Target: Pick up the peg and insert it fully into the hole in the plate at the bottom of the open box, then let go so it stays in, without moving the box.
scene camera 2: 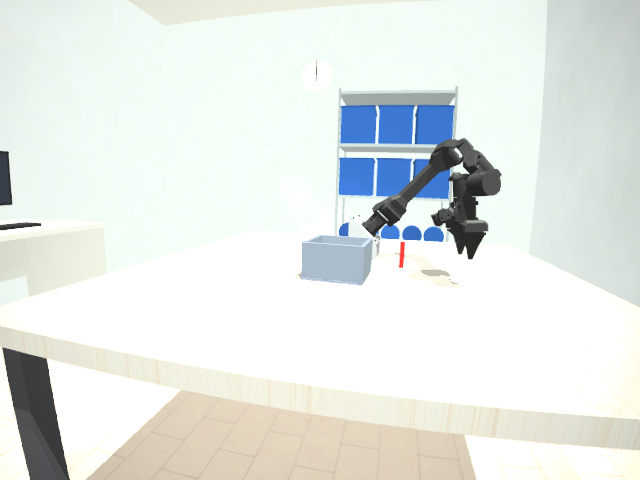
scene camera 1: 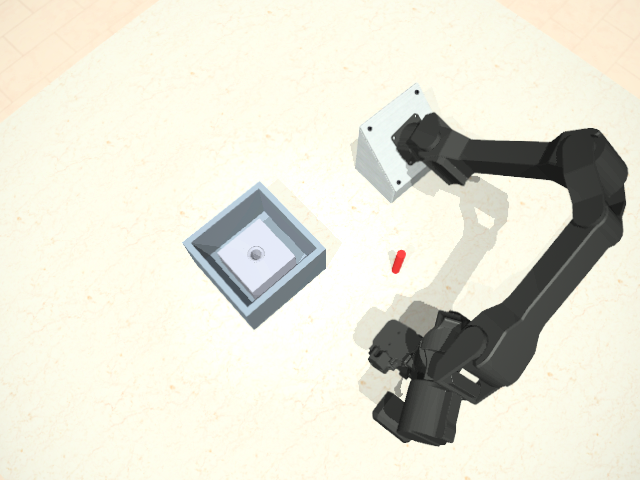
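Observation:
The red peg (scene camera 1: 398, 261) (scene camera 2: 401, 254) stands upright on the table, apart from the box. The open blue-grey box (scene camera 1: 290, 289) (scene camera 2: 336, 260) stands to the left of the peg. Inside it, in scene camera 1, lies a pale plate (scene camera 1: 268, 235) with a round hole (scene camera 1: 255, 253) near its middle. My gripper (scene camera 2: 465, 256) is open and empty, pointing down above the table, to the right of the peg in scene camera 2. In scene camera 1 its fingers are mostly hidden under the wrist.
The arm's wedge-shaped metal base (scene camera 1: 379, 149) stands behind the box and peg. The arm (scene camera 1: 547, 263) (scene camera 2: 416, 183) bends round the right side in scene camera 1. In scene camera 2, a shelf rack (scene camera 2: 398, 148) with blue bins stands beyond the table (scene camera 2: 310, 330).

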